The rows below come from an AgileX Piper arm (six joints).
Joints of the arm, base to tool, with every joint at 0 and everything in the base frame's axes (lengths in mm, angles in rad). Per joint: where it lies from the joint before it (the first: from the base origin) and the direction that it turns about. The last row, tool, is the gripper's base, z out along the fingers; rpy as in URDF.
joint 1: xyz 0 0 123 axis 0 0 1
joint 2: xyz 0 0 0 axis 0 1 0
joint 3: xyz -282.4 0 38.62 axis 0 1 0
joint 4: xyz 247.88 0 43.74 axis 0.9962 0 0.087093
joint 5: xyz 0 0 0 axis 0 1 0
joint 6: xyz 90.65 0 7.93 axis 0.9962 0 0.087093
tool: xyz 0 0 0 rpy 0 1.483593 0
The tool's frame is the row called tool.
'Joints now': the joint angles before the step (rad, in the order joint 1, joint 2, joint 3, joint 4, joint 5, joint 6). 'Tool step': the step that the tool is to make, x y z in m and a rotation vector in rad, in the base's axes. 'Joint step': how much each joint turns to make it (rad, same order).
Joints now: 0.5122 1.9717 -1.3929 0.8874 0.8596 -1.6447
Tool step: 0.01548 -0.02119 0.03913 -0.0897 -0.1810 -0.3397
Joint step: 0.0000 -0.1114 0.0000 -0.3267 -0.2582 0.4216
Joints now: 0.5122 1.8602 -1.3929 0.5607 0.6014 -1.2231
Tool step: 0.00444 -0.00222 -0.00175 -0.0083 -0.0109 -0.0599
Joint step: 0.0000 0.0048 0.0000 -0.0605 -0.0394 0.0852
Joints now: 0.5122 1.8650 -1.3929 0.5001 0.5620 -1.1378
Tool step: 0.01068 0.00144 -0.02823 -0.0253 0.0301 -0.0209
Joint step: -0.0063 0.0710 0.0000 0.0011 -0.0363 -0.0023
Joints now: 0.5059 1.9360 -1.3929 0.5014 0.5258 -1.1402
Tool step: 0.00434 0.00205 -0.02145 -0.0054 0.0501 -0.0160
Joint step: -0.0023 0.0519 0.0000 0.0236 -0.0062 0.0000
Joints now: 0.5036 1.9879 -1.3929 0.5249 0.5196 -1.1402
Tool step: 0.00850 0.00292 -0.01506 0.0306 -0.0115 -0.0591
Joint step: -0.0001 0.0440 0.0000 0.0515 -0.0796 -0.0037
